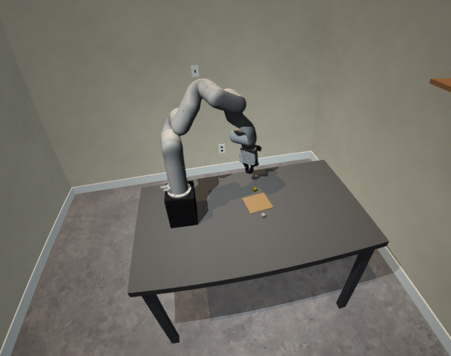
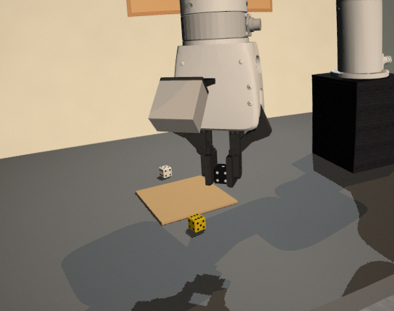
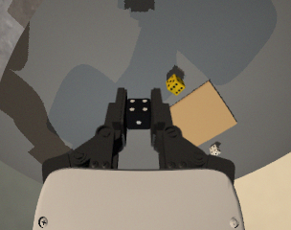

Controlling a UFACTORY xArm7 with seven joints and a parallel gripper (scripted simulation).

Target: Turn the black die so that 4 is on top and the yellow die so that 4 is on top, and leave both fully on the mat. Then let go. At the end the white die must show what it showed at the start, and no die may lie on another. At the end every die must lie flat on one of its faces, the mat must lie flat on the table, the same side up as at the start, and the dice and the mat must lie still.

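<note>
My hand is 110 mm above the yellow die, 70 mm to the left of it and 10 mm short of it. From my hand the other things lie so: tan mat: 180 mm to the right, 120 mm below, 20 mm behind; then black die: 10 mm below; then white die: 290 mm to the right, 110 mm below, 30 mm behind.
</note>
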